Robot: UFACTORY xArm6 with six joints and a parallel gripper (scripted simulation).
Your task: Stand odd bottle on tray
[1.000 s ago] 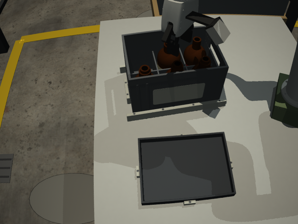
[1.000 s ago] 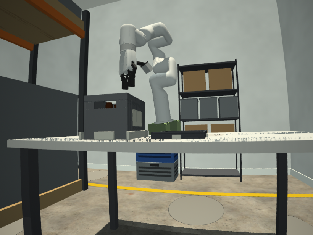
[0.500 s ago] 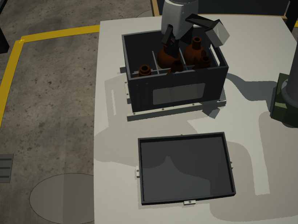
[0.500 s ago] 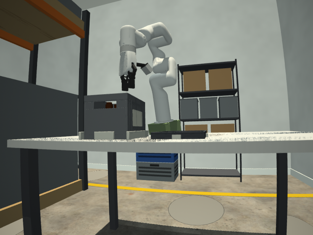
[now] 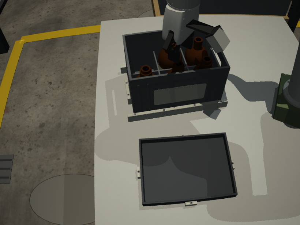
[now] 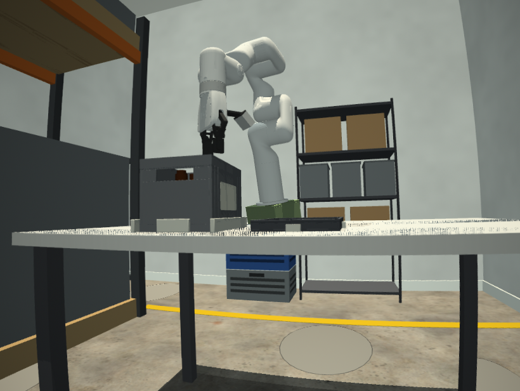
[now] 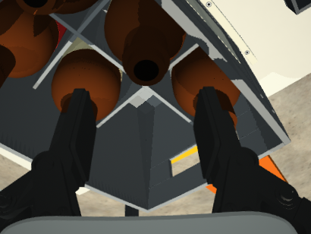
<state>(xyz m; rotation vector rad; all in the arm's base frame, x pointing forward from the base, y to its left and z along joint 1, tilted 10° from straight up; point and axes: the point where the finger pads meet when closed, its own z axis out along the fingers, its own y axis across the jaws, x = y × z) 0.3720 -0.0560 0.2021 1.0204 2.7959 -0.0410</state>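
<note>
Right now my hand is 10 mm short of the dark crate, 50 mm to the left of it and 130 mm above it. Also, from my hand: glass bottle (70 mm behind, 100 mm to the right, 130 mm below); then dark tray (10 mm ahead, 240 mm to the left, 210 mm below).
</note>
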